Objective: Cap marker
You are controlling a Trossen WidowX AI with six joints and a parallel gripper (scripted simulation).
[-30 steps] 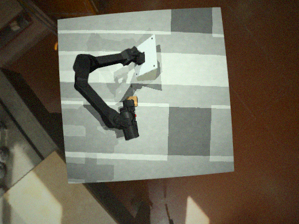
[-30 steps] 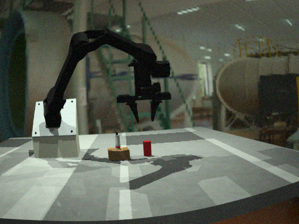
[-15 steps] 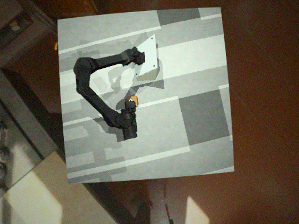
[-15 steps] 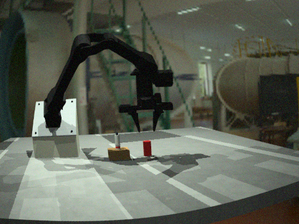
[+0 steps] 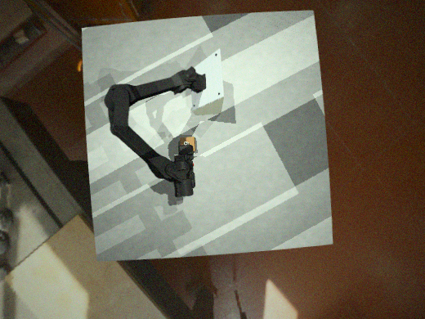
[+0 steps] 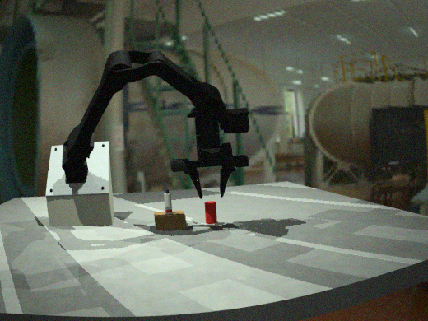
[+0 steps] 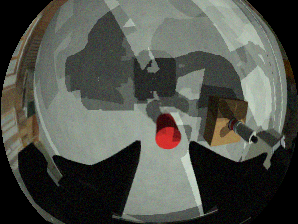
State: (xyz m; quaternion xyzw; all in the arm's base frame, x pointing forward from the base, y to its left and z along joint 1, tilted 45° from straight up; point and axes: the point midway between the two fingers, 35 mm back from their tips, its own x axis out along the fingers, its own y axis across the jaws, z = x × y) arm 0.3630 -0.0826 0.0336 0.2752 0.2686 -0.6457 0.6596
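The red cap lies 4 cm below my gripper tip. The rest, counted from my gripper tip: brown holder block: 11 cm behind, 5 cm below, 1 cm to the right.
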